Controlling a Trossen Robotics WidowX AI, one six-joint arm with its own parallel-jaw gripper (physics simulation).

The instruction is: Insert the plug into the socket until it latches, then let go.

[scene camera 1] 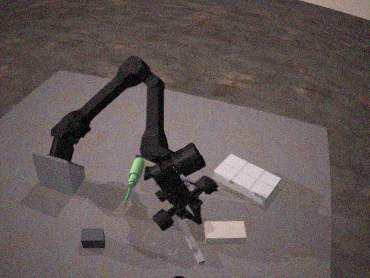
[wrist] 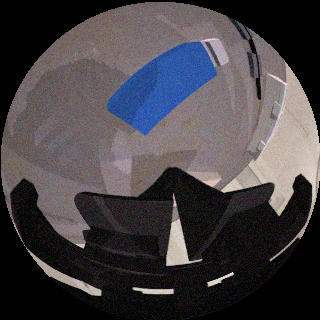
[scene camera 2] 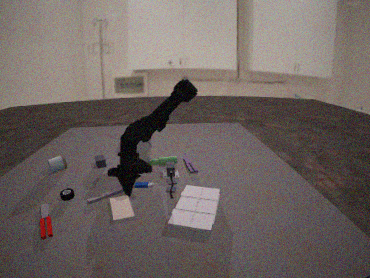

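Pixels of known places: gripper, fingertip midpoint: (scene camera 1: 200, 223) (wrist: 171, 171) (scene camera 2: 128, 196); arm's base, link origin: (scene camera 1: 59, 159).
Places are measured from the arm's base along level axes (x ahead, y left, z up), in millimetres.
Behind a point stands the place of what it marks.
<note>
The blue plug (scene camera 2: 142, 185) {x 398, y -11, z -65 mm} (wrist: 170, 82) with a pale metal end lies flat on the table. In scene camera 1 the arm hides it. A small dark housing on a pale plate, apparently the socket (scene camera 2: 171, 170) {x 344, y 98, z -42 mm}, stands to the right of the plug in scene camera 2, with a dark cable; the plug is apart from it. My gripper (scene camera 1: 197, 220) {x 451, y -58, z -71 mm} (scene camera 2: 128, 194) {x 451, y -58, z -71 mm} (wrist: 171, 171) {x 451, y -58, z -71 mm} is shut, with nothing between its fingertips. It hangs above the table near a grey bar (scene camera 1: 193, 246) {x 449, y -148, z -63 mm} (scene camera 2: 102, 197) {x 459, y -144, z -66 mm} and a cream block (scene camera 1: 225, 230) {x 523, y -77, z -59 mm} (scene camera 2: 121, 208) {x 532, y -72, z -59 mm}, apart from the plug.
A white tiled box (scene camera 1: 247, 176) {x 563, y 137, z -40 mm} (scene camera 2: 194, 207) {x 578, y 136, z -40 mm} lies beyond the cream block. A green screwdriver (scene camera 1: 136, 171) {x 232, y 66, z -41 mm} (scene camera 2: 165, 161) {x 241, y 84, z -52 mm}, a purple item (scene camera 2: 190, 166) {x 282, y 182, z -63 mm}, a dark block (scene camera 1: 93, 238) {x 200, y -216, z -39 mm} (scene camera 2: 100, 161) {x 221, y -196, z -44 mm}, a black ring (scene camera 2: 67, 194) {x 454, y -268, z -54 mm}, a pale cylinder (scene camera 2: 57, 164) {x 255, y -383, z -33 mm} and red-handled pliers (scene camera 2: 43, 228) {x 610, y -291, z -64 mm} lie around.
</note>
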